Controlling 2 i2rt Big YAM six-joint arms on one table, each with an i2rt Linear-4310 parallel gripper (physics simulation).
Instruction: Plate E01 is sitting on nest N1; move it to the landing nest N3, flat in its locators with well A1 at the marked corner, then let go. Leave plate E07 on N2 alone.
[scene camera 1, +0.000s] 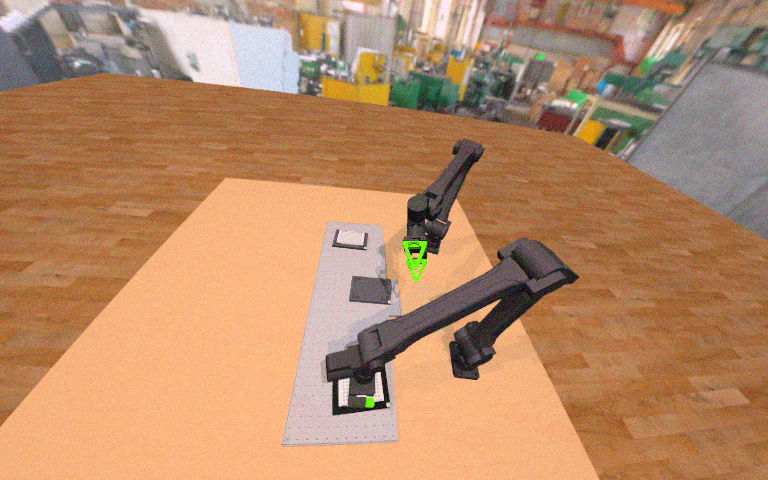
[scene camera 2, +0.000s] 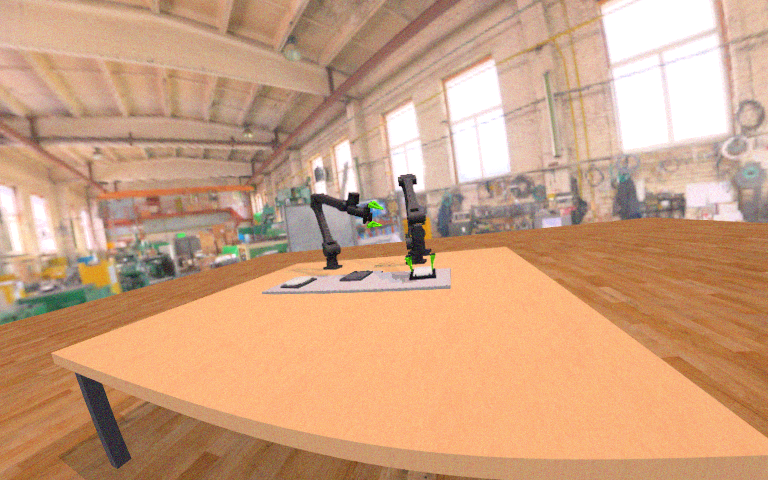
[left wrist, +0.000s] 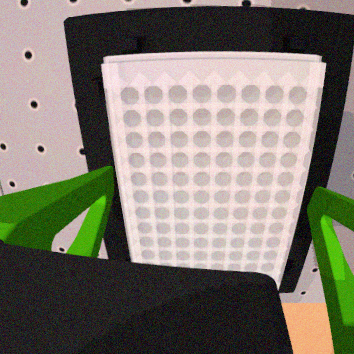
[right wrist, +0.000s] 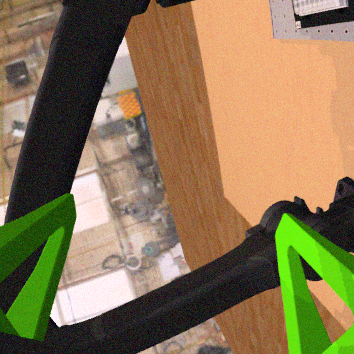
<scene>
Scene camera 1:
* left gripper
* right gripper
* black nest
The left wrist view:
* left gripper
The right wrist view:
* right gripper
</scene>
